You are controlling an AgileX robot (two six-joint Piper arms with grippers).
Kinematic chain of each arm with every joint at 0, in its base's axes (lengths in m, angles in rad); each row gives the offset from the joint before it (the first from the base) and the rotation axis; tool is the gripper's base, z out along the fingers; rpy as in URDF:
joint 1: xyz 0 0 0.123 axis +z
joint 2: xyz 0 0 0 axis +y
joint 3: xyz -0.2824 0 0.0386 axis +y
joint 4: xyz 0.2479 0 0.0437 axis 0.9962 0 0.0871
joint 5: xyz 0 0 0 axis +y
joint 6: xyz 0.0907 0 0.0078 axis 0.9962 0 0.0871
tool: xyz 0 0 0 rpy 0 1.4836 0
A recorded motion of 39 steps. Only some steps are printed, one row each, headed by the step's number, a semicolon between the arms.
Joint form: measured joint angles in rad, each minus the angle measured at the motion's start. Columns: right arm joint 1, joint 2, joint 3, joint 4, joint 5, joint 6; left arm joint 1, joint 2, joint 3, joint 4, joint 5, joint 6.
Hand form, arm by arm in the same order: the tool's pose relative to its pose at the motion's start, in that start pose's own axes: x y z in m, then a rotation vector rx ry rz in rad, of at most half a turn. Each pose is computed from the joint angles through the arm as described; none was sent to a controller.
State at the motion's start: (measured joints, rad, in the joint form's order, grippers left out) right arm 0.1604 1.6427 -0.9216 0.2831 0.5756 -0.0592; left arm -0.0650 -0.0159 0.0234 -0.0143 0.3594 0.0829
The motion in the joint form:
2: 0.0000 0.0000 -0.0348 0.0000 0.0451 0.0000; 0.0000 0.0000 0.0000 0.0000 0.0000 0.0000
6: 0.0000 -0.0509 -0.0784 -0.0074 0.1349 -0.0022; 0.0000 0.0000 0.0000 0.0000 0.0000 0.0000
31: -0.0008 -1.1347 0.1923 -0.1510 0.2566 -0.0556; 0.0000 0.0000 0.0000 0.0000 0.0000 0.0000
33: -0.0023 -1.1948 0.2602 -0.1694 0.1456 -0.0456; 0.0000 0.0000 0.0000 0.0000 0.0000 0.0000
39: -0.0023 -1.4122 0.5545 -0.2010 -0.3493 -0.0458; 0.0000 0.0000 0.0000 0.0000 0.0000 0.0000
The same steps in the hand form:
2: -0.0056 0.0028 -0.0053 -0.0087 0.0112 -0.0055; 0.0000 0.0000 0.0000 0.0000 0.0000 0.0000
6: -0.0106 0.0088 -0.0286 -0.0247 0.0091 -0.0295; 0.0000 0.0000 0.0000 0.0000 0.0000 0.0000
31: 0.1524 0.0028 -0.2285 0.0019 -0.6709 -0.2812; 0.0000 0.0000 0.0000 0.0000 0.0000 0.0000
33: 0.1590 -0.0014 -0.2235 0.0134 -0.7751 -0.2756; 0.0000 0.0000 0.0000 0.0000 0.0000 0.0000
39: 0.1830 -0.0154 -0.1957 0.0279 -1.1957 -0.2805; 0.0000 0.0000 0.0000 0.0000 0.0000 0.0000

